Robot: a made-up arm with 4 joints. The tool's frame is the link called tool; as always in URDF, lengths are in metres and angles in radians. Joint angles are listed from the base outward. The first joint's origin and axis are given. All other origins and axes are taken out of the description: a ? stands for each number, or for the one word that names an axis. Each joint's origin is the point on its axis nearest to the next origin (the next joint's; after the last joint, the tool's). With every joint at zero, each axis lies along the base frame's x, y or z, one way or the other. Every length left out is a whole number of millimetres.
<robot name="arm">
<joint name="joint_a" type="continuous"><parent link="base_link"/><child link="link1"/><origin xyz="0.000 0.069 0.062"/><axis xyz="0 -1 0"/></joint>
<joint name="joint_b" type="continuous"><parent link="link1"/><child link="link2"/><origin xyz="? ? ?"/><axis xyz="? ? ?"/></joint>
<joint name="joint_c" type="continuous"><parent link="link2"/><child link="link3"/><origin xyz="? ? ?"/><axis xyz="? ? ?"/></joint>
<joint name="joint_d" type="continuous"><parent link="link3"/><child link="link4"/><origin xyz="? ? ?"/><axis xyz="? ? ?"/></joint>
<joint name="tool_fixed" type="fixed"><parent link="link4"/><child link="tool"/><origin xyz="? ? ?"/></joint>
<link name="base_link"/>
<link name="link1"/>
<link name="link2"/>
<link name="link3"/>
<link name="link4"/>
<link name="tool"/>
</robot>
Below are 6 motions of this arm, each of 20 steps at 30 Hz.
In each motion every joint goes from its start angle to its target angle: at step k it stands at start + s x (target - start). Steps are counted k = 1, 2, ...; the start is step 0. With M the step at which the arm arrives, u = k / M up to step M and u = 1 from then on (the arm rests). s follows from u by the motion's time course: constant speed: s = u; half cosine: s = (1 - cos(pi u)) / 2; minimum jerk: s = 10 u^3 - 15 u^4 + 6 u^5.
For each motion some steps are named. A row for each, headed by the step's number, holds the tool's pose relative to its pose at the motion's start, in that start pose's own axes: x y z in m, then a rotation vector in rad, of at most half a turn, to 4 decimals.
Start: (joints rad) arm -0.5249 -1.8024 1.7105 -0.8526
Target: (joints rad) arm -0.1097 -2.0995 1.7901 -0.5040
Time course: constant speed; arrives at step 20
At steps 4, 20:
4: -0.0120 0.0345 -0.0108 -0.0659 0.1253 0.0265
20: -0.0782 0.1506 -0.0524 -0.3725 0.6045 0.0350

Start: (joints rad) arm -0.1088 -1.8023 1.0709 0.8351
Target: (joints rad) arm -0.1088 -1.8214 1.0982 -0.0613
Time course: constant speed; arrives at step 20
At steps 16, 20:
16: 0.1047 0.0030 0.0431 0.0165 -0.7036 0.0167
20: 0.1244 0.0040 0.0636 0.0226 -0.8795 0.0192

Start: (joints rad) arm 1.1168 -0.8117 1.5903 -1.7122
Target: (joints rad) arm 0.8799 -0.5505 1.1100 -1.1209
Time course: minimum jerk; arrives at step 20
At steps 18, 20:
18: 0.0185 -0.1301 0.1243 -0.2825 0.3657 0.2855
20: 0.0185 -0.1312 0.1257 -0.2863 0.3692 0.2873

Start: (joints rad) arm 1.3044 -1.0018 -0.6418 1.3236
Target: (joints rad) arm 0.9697 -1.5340 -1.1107 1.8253
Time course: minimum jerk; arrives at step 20
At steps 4, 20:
4: 0.0068 0.0012 0.0122 -0.0323 0.0184 -0.0033
20: 0.0970 0.1122 0.1764 -0.4114 0.1547 -0.1354

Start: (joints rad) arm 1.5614 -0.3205 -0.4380 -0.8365
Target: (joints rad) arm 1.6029 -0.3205 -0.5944 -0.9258
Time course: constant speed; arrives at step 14
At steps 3, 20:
3: 0.0106 -0.0043 0.0080 -0.0269 -0.0267 0.0247
20: 0.0489 -0.0164 0.0395 -0.1229 -0.1234 0.1184

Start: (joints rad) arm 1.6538 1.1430 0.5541 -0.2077
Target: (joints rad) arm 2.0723 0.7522 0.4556 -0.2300
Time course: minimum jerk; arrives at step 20
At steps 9, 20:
9: 0.0656 0.0277 -0.0208 0.1442 0.0004 0.1516
20: 0.1605 0.0917 -0.0289 0.3381 -0.0506 0.3907

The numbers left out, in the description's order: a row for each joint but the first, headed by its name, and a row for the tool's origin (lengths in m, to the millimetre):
joint_b: xyz 0.288 0.000 0.059, axis 0 0 -1
joint_c: xyz 0.016 -0.266 0.000, axis 1 0 0
joint_d: xyz 0.000 -0.186 0.021, axis 0 1 0
tool: xyz 0.008 0.000 -0.154

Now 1 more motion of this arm.
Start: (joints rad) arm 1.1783 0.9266 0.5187 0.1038
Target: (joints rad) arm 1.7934 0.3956 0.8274 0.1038
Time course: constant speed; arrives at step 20
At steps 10, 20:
10: 0.1141 0.0829 -0.0087 0.3355 -0.0313 0.3775
20: 0.1828 0.1993 0.0397 0.5993 -0.0645 0.7842

